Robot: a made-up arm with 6 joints. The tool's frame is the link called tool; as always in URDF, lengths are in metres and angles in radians.
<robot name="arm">
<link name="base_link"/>
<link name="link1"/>
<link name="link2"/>
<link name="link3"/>
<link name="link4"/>
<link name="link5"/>
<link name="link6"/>
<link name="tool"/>
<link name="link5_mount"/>
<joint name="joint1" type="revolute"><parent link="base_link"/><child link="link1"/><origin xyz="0.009 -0.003 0.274" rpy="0 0 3.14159"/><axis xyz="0 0 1"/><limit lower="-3.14" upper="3.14"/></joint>
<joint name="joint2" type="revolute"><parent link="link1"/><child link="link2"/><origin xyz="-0.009 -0.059 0.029" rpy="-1.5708 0 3.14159"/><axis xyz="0 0 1"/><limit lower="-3.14" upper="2.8"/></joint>
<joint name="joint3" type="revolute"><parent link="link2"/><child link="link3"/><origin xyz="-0.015 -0.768 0.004" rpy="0 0 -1.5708"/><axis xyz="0 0 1"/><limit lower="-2.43" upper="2.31"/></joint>
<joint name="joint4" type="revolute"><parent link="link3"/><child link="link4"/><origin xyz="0.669 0.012 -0.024" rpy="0 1.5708 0"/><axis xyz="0 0 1"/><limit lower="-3.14" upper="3.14"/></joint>
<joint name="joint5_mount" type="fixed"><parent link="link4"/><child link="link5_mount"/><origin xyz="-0.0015 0.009 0.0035" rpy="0 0 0"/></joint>
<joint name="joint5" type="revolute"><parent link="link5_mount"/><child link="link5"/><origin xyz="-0.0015 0.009 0.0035" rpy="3.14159 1.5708 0"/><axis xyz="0 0 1"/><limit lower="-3.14" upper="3.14"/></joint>
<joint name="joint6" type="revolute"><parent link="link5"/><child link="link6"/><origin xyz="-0.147 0.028 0.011" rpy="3.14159 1.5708 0"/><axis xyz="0 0 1"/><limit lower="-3.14" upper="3.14"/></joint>
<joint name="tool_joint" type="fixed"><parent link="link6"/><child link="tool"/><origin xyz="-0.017 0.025 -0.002" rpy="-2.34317 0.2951 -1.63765"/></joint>
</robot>
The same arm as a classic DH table. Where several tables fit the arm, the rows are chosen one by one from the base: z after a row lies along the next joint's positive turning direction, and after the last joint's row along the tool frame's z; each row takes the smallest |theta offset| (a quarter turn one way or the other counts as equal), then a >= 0, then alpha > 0; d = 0 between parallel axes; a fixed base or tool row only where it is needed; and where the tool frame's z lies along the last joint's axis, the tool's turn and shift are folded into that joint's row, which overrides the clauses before.
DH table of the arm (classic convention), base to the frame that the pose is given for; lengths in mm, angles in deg. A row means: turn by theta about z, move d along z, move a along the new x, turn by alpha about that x. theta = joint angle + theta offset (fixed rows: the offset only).
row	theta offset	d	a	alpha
base (fixed)	-18.43	0	9.5	0
joint1	18.43	303	9	-90
joint2	88.88	0	-768.1	0
joint3	-88.88	39	12	90
joint4	0	676	18	-90
joint5	0	14	-28	90
joint6	11.99	134.7	28	131.89
tool (fixed)	-157	-15.4	0	0
Joint limits (deg, base to tool): -179.91..179.91 -179.91..160.43 -139.23..132.35 -179.91..179.91 -179.91..179.91 -179.91..179.91

